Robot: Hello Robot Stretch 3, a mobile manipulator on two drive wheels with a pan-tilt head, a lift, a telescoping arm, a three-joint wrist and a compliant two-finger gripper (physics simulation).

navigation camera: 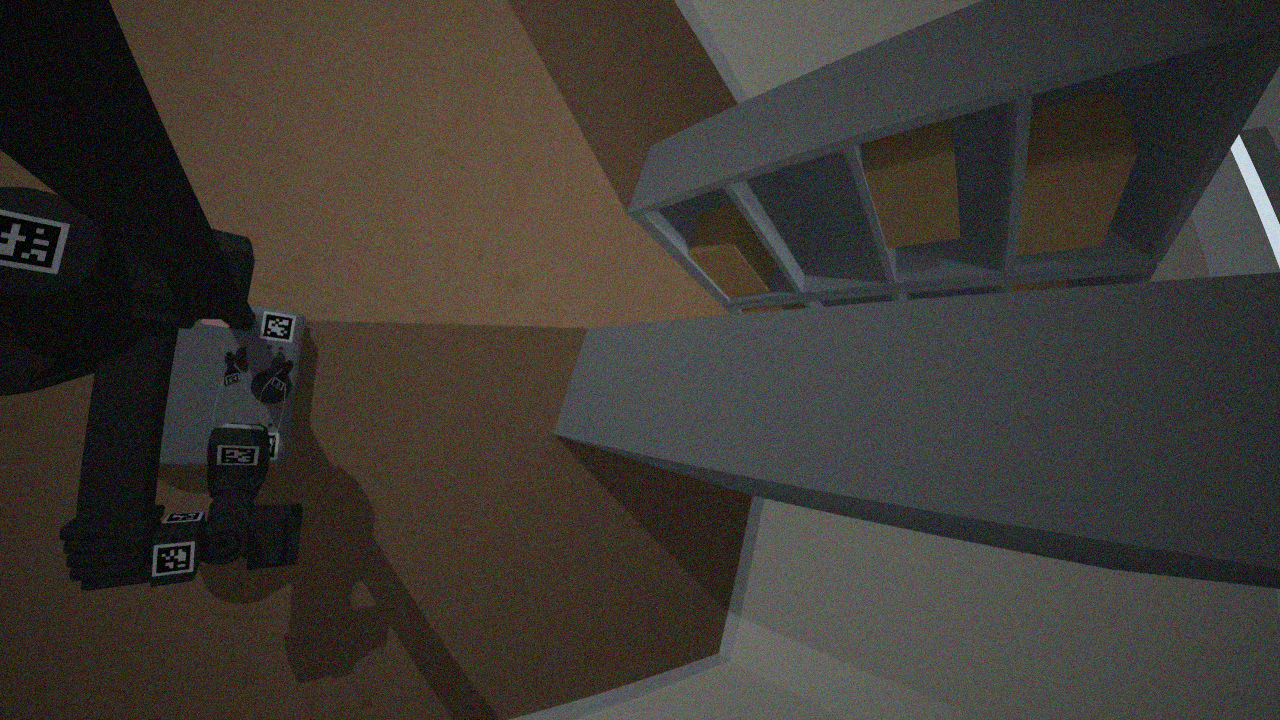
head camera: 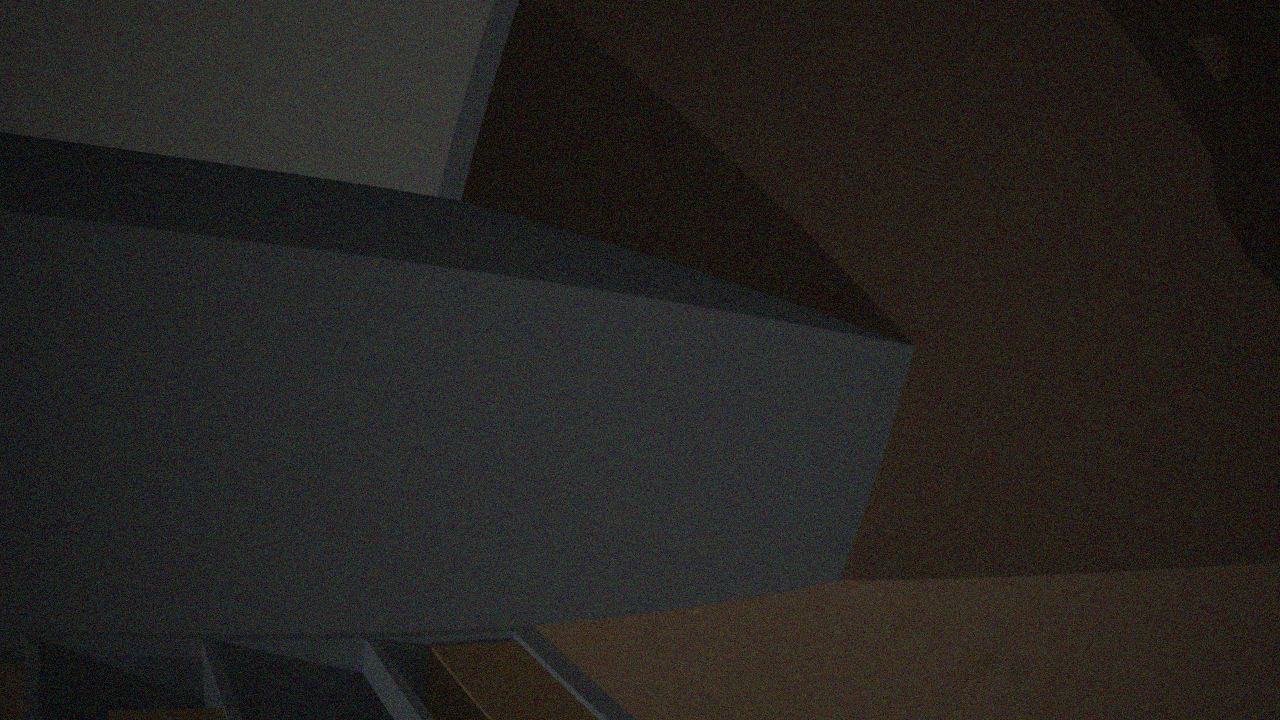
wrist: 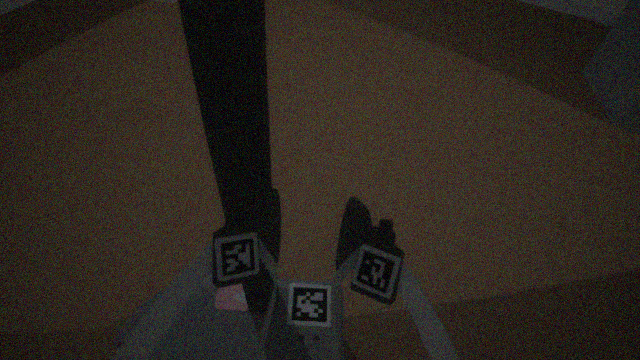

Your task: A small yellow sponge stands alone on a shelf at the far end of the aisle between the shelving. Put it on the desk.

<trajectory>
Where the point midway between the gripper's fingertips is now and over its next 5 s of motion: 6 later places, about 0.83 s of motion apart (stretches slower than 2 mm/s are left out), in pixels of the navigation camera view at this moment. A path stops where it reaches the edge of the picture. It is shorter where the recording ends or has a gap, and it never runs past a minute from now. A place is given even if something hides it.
My gripper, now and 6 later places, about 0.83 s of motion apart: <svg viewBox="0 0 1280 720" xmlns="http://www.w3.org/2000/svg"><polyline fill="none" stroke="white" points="262,351 279,352 289,356 334,378 379,400 420,419 456,436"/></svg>
</trajectory>
